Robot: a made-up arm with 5 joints.
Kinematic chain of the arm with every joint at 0, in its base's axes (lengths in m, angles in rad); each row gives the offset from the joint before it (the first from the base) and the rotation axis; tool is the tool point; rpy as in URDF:
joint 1: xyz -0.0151 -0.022 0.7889 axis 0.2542 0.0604 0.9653
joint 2: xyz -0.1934 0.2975 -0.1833 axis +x
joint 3: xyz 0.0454 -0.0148 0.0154 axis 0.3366 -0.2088 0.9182
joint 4: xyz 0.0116 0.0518 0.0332 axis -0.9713 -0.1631 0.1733
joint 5: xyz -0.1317 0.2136 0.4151 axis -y
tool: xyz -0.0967 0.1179 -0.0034 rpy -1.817 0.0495 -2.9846
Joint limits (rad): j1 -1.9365..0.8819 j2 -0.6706..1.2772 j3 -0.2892..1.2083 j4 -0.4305..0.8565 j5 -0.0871..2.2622
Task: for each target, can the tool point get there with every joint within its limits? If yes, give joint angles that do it. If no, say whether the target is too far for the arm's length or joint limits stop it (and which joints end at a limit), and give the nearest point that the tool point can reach.
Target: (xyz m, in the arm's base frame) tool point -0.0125 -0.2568 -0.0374
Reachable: no: joint limits stop it (at a limit: joint 1, joint 2, joint 3, joint 4, joint 5) | nearest point -0.1192 -0.4303 0.3730 | short by 0.458 m
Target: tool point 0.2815 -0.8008 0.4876
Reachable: no: joint limits stop it (at a limit: joint 1, joint 3, joint 4, joint 5) | nearest point -0.0753 -0.4797 0.5645 | short by 0.486 m
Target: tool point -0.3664 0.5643 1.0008
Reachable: yes | joints -0.1911 -0.2787 0.5804 -0.2437 1.0616
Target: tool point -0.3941 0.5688 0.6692
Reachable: yes | joints -0.9095 0.7070 1.0076 0.3989 0.1604
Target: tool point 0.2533 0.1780 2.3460
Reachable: no: too far | nearest point -0.2272 0.2438 1.2321 | short by 1.215 m
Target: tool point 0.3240 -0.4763 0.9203
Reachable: no: joint limits stop it (at a limit: joint 1, joint 2, joint 4, joint 5) | nearest point -0.0067 -0.3462 0.9623 | short by 0.358 m
